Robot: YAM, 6 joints.
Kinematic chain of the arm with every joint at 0, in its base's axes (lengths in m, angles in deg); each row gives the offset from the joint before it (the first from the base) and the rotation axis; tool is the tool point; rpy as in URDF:
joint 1: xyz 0 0 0.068 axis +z
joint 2: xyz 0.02 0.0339 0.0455 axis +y
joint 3: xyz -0.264 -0.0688 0 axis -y
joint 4: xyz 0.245 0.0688 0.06 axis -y
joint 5: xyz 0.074 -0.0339 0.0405 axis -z
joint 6: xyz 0.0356 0 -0.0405 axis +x
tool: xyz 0 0 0 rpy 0 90 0
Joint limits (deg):
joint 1: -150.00..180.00
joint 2: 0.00..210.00
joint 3: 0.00..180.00
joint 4: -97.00..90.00
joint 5: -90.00..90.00
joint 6: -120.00..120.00
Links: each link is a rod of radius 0.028 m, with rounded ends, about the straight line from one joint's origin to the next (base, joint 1, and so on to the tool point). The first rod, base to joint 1, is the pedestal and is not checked.
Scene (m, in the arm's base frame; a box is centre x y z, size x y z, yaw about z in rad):
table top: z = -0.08
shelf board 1: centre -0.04 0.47 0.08 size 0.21 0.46 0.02 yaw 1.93
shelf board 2: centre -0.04 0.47 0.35 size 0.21 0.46 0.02 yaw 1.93
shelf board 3: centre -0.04 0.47 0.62 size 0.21 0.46 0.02 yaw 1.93
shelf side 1: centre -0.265 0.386 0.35 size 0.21 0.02 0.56 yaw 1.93
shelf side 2: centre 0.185 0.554 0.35 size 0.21 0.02 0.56 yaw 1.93
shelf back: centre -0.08 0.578 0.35 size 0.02 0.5 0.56 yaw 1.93
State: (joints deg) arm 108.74 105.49 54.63 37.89 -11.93 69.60
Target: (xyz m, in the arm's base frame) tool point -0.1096 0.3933 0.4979
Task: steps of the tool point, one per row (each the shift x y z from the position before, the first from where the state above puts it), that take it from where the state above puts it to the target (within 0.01 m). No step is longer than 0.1 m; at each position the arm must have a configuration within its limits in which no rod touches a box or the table.
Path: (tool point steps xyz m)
1: 0.0182 -0.0460 0.0099
2: 0.0176 -0.0471 -0.0001
3: 0.0165 -0.0462 -0.0098
4: -0.0015 0.0309 0.0734
5: 0.0044 0.0144 0.0782
6: 0.0090 -0.0030 0.0791
7: 0.0122 -0.0205 0.0759
8: -0.0151 0.0454 0.0087
9: -0.0172 0.0461 0.0000
10: -0.0189 0.0450 -0.0087

